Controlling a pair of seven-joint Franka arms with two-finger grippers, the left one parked.
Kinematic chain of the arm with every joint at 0, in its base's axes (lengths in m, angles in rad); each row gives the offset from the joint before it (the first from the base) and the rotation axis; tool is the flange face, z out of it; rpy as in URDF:
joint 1: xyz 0 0 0.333 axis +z
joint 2: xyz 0 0 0 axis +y
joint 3: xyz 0 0 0.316 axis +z
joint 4: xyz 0.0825 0 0 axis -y
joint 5: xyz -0.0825 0 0.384 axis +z
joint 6: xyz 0 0 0 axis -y
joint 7: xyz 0.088 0 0 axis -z
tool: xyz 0 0 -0.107 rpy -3.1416 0 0
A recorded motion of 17 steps. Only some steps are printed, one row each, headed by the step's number.
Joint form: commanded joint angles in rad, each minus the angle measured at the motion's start. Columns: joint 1, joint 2, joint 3, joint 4, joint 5, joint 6, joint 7.
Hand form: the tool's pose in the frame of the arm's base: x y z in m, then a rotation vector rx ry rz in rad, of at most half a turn. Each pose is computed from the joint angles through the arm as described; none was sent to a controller.
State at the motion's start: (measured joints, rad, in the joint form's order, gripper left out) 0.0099 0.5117 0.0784 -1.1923 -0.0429 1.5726 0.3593
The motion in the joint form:
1: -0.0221 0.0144 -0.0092 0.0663 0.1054 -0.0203 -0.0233
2: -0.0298 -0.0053 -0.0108 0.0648 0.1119 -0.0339 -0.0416
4: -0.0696 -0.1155 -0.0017 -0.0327 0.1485 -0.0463 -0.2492
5: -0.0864 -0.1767 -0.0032 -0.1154 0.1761 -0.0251 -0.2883
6: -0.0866 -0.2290 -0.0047 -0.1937 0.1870 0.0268 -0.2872
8: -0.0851 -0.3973 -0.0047 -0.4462 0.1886 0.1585 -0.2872
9: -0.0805 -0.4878 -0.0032 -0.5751 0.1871 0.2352 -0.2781
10: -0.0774 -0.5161 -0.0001 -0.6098 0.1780 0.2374 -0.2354
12: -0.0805 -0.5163 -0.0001 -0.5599 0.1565 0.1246 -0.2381
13: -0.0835 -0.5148 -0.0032 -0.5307 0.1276 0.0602 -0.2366
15: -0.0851 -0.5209 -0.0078 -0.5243 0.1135 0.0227 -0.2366
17: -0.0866 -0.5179 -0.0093 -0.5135 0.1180 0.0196 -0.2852
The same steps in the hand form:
1: 0.6954 0.0341 0.5017 -3.0282 0.4399 0.1770
2: 0.6905 0.0288 0.5136 -3.0241 0.4230 0.1694
4: 0.6629 0.0128 0.5424 -3.0049 0.1472 0.1535
5: 0.6481 0.0057 0.5460 -2.9809 0.1170 0.1486
6: 0.6380 0.0068 0.5470 -2.9748 0.1286 0.1104
8: 0.5964 0.0104 0.5415 -2.9866 0.1477 0.0403
9: 0.5726 0.0142 0.5388 -2.9943 0.1639 -0.0156
10: 0.5632 0.0173 0.5382 -3.0021 0.2170 -0.0052
12: 0.5561 0.0151 0.5523 -3.0254 0.1980 0.0872
13: 0.5519 0.0095 0.5599 -3.0535 0.1988 0.1411
15: 0.5468 0.0050 0.5633 -3.0666 0.2043 0.1785
17: 0.5481 0.0038 0.5665 -3.0632 0.1339 0.1685

